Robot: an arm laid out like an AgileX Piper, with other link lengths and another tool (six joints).
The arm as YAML. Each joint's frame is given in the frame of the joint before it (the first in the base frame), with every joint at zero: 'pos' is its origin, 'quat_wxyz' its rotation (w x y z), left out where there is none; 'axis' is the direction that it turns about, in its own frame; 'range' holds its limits. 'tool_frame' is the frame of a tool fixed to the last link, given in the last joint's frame.
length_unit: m
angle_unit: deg
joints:
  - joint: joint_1
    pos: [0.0, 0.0, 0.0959]
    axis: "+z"
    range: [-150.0, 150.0]
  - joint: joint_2
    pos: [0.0, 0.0, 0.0]
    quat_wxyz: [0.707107, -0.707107, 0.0, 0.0]
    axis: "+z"
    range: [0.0, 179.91]
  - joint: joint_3
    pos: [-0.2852, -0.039, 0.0]
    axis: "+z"
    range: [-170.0, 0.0]
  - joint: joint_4
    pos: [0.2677, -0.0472, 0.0]
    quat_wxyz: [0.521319, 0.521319, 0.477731, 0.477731]
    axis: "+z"
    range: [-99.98, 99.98]
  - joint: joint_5
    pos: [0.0, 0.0, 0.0]
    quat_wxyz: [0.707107, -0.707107, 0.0, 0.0]
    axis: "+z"
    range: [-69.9, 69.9]
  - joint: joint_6
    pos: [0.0, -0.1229, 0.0]
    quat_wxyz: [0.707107, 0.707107, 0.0, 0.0]
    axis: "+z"
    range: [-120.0, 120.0]
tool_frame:
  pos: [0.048, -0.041, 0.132]
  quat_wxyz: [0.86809, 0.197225, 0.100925, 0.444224]
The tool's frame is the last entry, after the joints.
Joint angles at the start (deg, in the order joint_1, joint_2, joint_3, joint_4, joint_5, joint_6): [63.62, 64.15, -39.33, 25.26, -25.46, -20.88]
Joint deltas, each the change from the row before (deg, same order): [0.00, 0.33, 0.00, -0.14, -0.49, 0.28]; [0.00, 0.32, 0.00, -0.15, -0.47, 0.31]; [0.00, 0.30, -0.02, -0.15, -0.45, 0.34]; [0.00, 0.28, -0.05, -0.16, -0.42, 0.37]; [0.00, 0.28, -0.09, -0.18, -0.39, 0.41]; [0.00, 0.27, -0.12, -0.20, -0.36, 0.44]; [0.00, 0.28, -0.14, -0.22, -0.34, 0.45]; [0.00, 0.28, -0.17, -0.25, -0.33, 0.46]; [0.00, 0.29, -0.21, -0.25, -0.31, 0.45]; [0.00, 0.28, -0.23, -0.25, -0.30, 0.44]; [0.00, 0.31, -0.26, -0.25, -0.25, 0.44]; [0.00, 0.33, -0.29, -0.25, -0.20, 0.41]
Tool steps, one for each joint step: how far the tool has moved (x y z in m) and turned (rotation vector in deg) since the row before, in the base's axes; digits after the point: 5 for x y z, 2 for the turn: [0.00094, 0.00073, -0.00040, 0.18, -0.01, -0.13]; [0.00086, 0.00075, -0.00042, 0.19, 0.01, -0.11]; [0.00079, 0.00077, -0.00020, 0.23, 0.03, -0.10]; [0.00070, 0.00082, 0.00009, 0.27, 0.04, -0.08]; [0.00064, 0.00096, 0.00032, 0.30, 0.05, -0.06]; [0.00056, 0.00105, 0.00054, 0.32, 0.05, -0.03]; [0.00053, 0.00116, 0.00058, 0.31, 0.05, -0.01]; [0.00050, 0.00126, 0.00084, 0.33, 0.03, 0.01]; [0.00052, 0.00138, 0.00103, 0.33, 0.02, 0.02]; [0.00050, 0.00139, 0.00125, 0.35, 0.00, 0.02]; [0.00049, 0.00157, 0.00107, 0.31, 0.03, 0.04]; [0.00048, 0.00171, 0.00099, 0.26, 0.03, 0.06]
